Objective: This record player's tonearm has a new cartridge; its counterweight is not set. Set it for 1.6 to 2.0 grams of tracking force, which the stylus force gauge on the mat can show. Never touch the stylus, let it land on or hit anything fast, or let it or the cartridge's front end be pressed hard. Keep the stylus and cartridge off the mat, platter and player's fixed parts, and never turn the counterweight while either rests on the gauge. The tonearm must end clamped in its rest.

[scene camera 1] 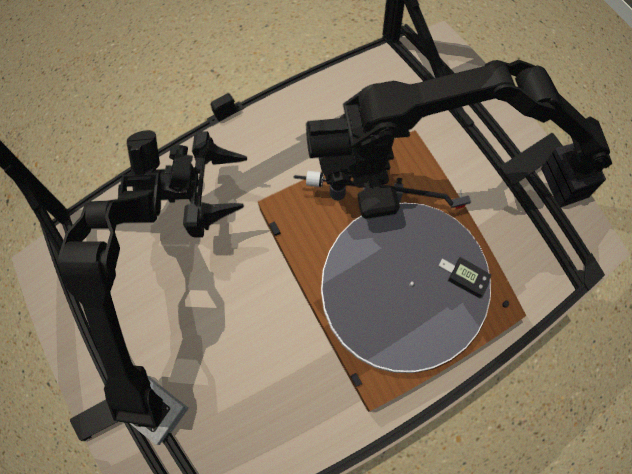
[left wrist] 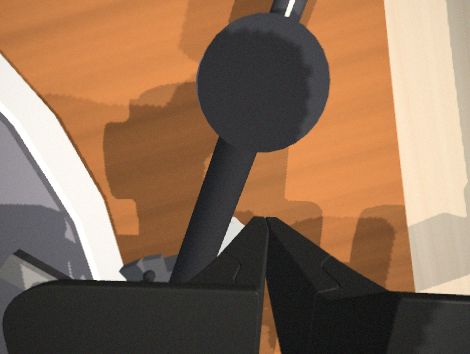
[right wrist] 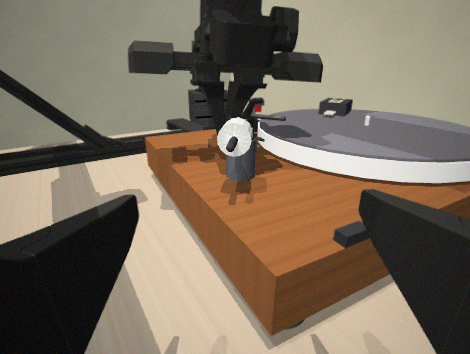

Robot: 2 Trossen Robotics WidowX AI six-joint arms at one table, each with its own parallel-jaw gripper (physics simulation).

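Pixels of known places: left gripper, fingertip midpoint: [scene camera 1: 363, 181] [left wrist: 263, 228]; right gripper, fingertip midpoint: [scene camera 1: 245, 181] [right wrist: 249, 203]; left arm's base at its link origin: [scene camera 1: 581, 163]; right arm's base at its link origin: [scene camera 1: 148, 409].
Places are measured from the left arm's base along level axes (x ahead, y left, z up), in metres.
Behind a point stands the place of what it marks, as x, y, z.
The tonearm [scene camera 1: 423, 192] {0.385, -0.025, 0.019} [left wrist: 215, 210] {0.496, -0.076, 0.020} runs from its pivot post [scene camera 1: 337, 192] {0.526, -0.074, 0.001} [left wrist: 262, 82] {0.522, -0.087, 0.023} [right wrist: 241, 167] {0.534, -0.091, -0.020} to the headshell [scene camera 1: 460, 202] {0.324, 0.010, 0.014}, which has red below it, beside the platter. The white-faced counterweight [scene camera 1: 313, 178] {0.560, -0.099, 0.027} [right wrist: 235, 136] {0.570, -0.108, 0.018} is on its rear end. The stylus force gauge [scene camera 1: 469, 276] {0.358, 0.141, 0.012} [right wrist: 336, 106] {0.382, 0.121, 0.006} lies on the mat [scene camera 1: 382, 316] {0.520, 0.153, -0.008} and shows zeros. My left gripper [left wrist: 263, 228] {0.471, -0.090, -0.018} is shut and empty above the player, close beside the tonearm tube; it partly hides a pale lever [left wrist: 231, 237] {0.470, -0.078, -0.016} near the rest. The clamp's state is hidden. My right gripper [scene camera 1: 244, 182] {0.672, -0.135, 0.018} [right wrist: 249, 203] {0.672, -0.135, 0.018} is open and empty, left of the player.
The wooden player base [scene camera 1: 301, 255] {0.614, 0.005, -0.034} [right wrist: 300, 210] {0.601, -0.066, -0.034} stands on the table [scene camera 1: 265, 331] {0.713, 0.103, -0.099}. A small spindle [scene camera 1: 411, 283] {0.458, 0.117, 0.004} [right wrist: 367, 120] {0.459, 0.115, -0.001} rises from the platter's centre. A dark block [scene camera 1: 274, 228] {0.645, -0.053, -0.026} [right wrist: 350, 234] {0.650, -0.060, -0.026} sits at the base's left edge. Black frame rails [scene camera 1: 316, 66] {0.458, -0.428, -0.105} surround the table.
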